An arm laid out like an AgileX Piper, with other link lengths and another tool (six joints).
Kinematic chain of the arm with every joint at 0, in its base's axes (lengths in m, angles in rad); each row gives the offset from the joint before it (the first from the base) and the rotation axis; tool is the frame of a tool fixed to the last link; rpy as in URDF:
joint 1: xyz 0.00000 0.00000 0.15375 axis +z
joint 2: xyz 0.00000 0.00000 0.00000 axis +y
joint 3: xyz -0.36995 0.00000 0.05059 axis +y
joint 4: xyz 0.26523 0.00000 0.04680 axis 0.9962 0 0.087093
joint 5: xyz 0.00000 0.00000 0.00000 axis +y
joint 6: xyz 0.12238 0.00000 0.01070 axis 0.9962 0 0.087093
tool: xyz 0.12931 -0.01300 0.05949 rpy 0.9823 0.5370 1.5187
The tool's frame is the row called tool.
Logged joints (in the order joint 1, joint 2, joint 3, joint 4, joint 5, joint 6), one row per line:
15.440 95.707 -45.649 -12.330 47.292 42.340
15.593 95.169 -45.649 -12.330 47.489 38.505
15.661 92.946 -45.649 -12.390 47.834 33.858
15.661 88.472 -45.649 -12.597 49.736 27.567
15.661 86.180 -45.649 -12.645 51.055 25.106
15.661 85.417 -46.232 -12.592 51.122 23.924
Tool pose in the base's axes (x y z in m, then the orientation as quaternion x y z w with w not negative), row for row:
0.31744 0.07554 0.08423 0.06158 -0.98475 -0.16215 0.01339
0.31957 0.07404 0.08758 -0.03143 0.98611 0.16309 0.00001
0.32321 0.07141 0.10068 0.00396 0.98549 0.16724 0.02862
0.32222 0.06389 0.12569 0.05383 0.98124 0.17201 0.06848
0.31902 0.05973 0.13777 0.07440 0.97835 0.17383 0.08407
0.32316 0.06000 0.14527 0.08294 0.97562 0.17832 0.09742
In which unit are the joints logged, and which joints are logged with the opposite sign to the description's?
The joints are logged in degrees. Opposite sign: joint 6.
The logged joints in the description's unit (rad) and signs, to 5 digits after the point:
0.26948 1.67040 -0.79673 -0.21520 0.82540 -0.73897
0.27215 1.66101 -0.79673 -0.21520 0.82884 -0.67204
0.27334 1.62221 -0.79673 -0.21625 0.83486 -0.59093
0.27334 1.54413 -0.79673 -0.21986 0.86806 -0.48113
0.27334 1.50412 -0.79673 -0.22070 0.89108 -0.43818
0.27334 1.49081 -0.80690 -0.21977 0.89225 -0.41755

